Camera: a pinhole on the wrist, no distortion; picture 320 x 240 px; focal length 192.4 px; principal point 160.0 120.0 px. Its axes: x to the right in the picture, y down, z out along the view. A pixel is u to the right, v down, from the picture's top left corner.
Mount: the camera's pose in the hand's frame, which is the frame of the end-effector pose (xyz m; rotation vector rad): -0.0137 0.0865 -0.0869 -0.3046 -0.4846 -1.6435
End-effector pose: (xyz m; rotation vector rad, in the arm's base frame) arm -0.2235 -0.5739 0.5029 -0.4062 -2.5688 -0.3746
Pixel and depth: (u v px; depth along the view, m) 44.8 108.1 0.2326
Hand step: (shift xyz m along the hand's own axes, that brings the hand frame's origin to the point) -0.0283 0.3209 0.0492
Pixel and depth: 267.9 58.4 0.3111
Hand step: -0.1606 0.0911 0.2530
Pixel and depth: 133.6 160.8 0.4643
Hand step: 0.0543 0.3573 0.3022
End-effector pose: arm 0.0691 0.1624 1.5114 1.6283 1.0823 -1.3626
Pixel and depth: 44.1 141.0 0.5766
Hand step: 0.0478 0.6618 0.2629
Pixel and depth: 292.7 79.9 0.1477
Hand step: -0.0697 0.0708 0.0856
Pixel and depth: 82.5 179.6 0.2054
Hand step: 0.0434 0.2524 0.0624
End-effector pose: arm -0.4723 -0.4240 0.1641 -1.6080 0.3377 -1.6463
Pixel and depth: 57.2 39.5 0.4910
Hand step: -0.2217 0.5674 0.1917
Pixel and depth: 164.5 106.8 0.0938
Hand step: -0.0280 0.1301 -0.0048
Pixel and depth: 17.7 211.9 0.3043
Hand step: 0.1351 0.4178 0.0933
